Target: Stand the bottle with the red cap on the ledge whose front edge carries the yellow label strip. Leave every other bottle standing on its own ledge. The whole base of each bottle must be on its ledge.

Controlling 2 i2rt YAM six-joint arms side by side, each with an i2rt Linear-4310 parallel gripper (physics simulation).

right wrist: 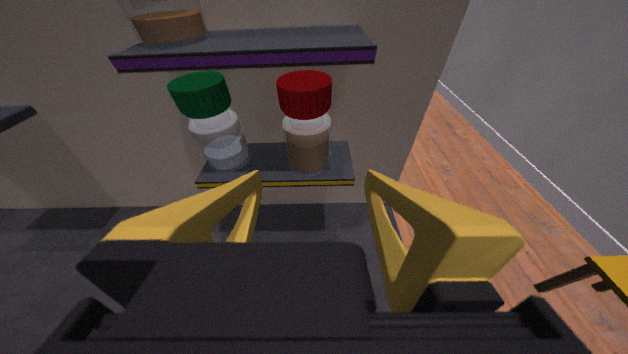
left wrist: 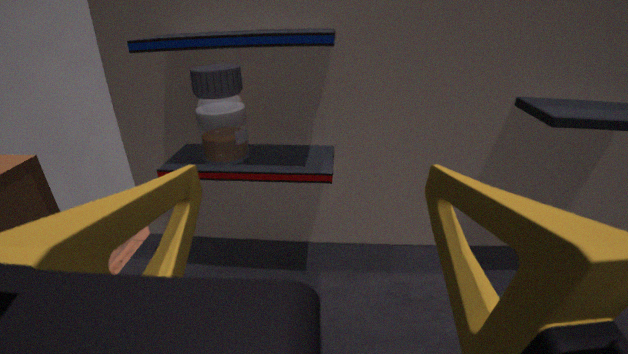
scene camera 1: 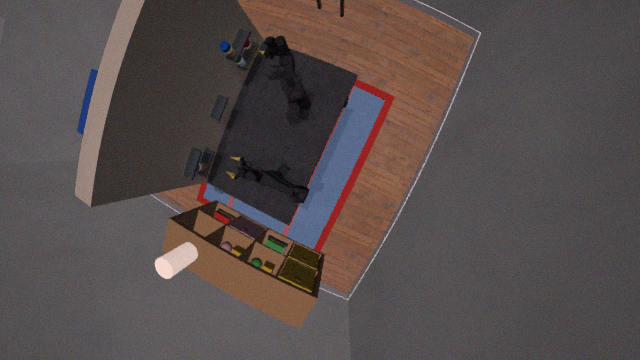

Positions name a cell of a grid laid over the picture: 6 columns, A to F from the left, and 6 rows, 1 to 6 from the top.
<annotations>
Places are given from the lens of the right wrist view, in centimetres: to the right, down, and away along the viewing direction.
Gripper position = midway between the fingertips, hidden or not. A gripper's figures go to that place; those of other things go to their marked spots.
my right gripper (right wrist: C4): 0, 0, 13
green-capped bottle (right wrist: B2): -11, -8, 19
purple-strip ledge (right wrist: D1): 2, -12, 17
yellow-strip ledge (right wrist: C3): -6, -2, 27
The marked spots on the yellow-strip ledge and the green-capped bottle are 11 cm apart.
</annotations>
